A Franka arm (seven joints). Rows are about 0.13 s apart.
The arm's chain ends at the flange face. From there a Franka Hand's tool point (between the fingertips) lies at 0.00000 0.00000 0.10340 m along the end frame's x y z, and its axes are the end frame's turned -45 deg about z.
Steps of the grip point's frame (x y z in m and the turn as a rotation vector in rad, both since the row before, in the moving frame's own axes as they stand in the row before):
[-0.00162 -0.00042 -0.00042 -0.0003 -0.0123 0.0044]
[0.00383 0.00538 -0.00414 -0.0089 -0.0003 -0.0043]
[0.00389 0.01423 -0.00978 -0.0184 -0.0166 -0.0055]
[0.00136 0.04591 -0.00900 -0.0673 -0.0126 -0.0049]
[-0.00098 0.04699 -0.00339 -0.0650 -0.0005 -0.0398]
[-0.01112 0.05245 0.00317 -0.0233 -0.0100 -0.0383]
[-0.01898 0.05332 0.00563 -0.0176 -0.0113 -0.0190]
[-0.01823 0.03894 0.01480 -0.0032 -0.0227 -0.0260]
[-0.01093 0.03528 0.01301 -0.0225 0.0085 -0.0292]
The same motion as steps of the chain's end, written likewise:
[-0.00056 -0.00007 -0.00041 -0.0089 -0.0085 0.0044]
[0.00588 0.00042 -0.00414 -0.0065 0.0061 -0.0043]
[0.01267 0.00475 -0.00975 -0.0247 0.0013 -0.0055]
[0.02941 0.02567 -0.00876 -0.0565 0.0387 -0.0049]
[0.02773 0.02923 -0.00317 -0.0463 0.0456 -0.0398]
[0.02821 0.04254 0.00320 -0.0235 0.0094 -0.0383]
[0.02380 0.04902 0.00565 -0.0204 0.0045 -0.0190]
[0.01605 0.03851 0.01483 -0.0183 -0.0138 -0.0260]
[0.01494 0.03169 0.01304 -0.0099 0.0219 -0.0292]

